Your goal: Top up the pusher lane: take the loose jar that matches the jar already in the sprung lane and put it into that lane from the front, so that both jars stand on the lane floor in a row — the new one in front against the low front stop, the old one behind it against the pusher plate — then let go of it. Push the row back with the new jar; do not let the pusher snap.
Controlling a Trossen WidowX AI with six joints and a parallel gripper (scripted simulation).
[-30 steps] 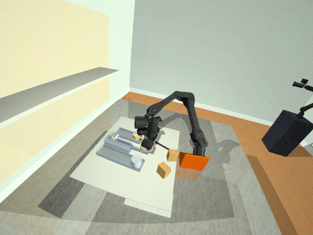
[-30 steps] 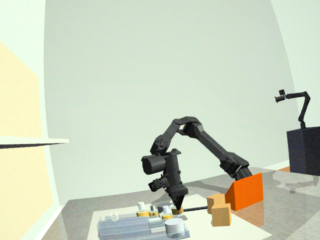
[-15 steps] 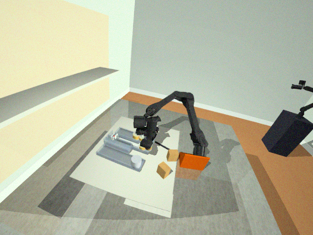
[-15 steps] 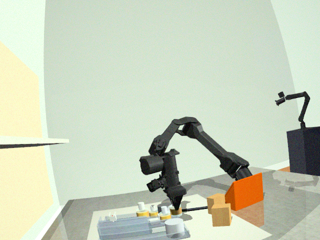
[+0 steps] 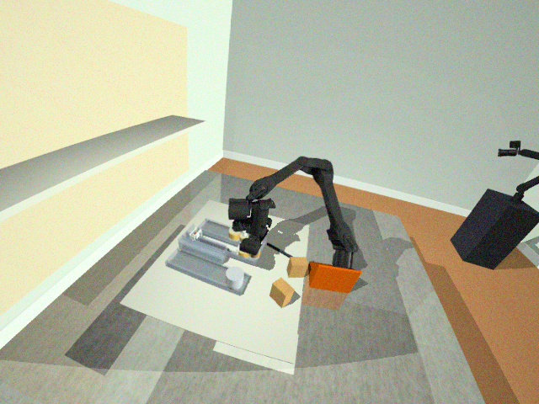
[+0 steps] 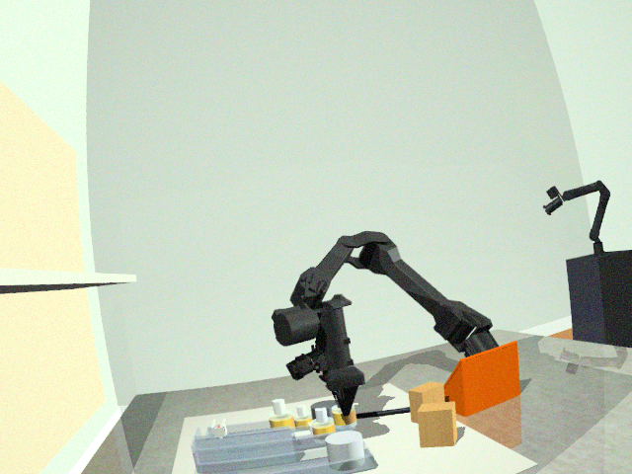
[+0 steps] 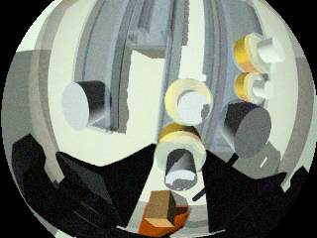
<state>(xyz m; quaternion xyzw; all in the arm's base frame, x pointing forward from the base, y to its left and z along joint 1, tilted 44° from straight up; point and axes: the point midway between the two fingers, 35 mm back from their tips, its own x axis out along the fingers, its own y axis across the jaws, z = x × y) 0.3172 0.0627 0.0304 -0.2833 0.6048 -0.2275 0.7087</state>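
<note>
Now: gripper tip 16 cm short of the grey rack, 2 cm to the right of it and 4 cm above it.
</note>
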